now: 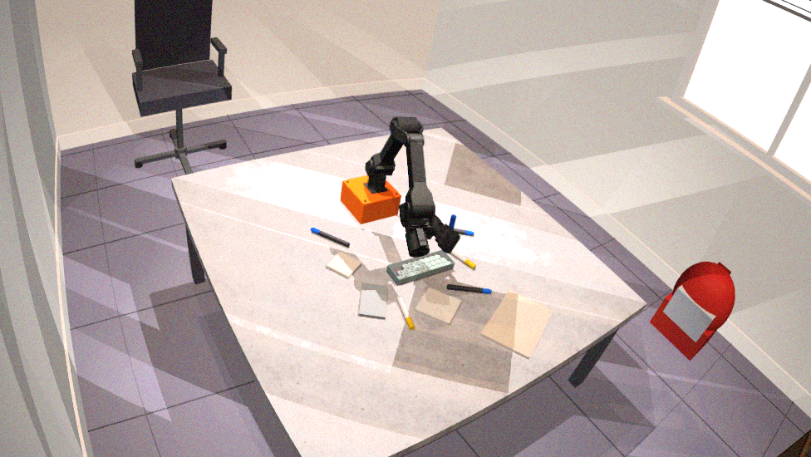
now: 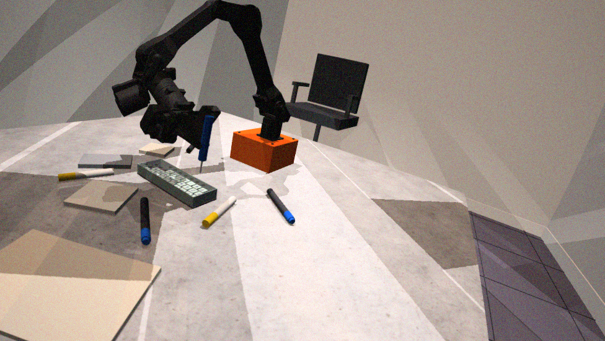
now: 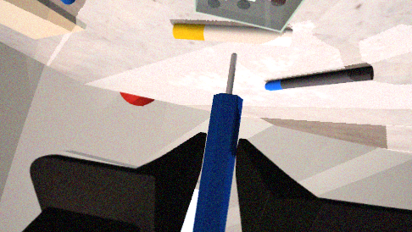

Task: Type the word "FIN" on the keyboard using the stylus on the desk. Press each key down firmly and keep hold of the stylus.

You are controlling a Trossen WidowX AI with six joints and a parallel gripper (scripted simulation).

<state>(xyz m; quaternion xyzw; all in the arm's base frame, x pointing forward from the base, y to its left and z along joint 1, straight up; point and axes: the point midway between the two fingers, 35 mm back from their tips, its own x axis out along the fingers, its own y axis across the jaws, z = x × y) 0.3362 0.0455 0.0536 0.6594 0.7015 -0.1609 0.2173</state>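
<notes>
Now: the N key 1 cm ahead of my gripper tip, 10 cm to the right of it and 11 cm below it. The rest, counted from my gripper tip: blue stylus (1 cm below); then stylus tip (5 cm below).
</notes>
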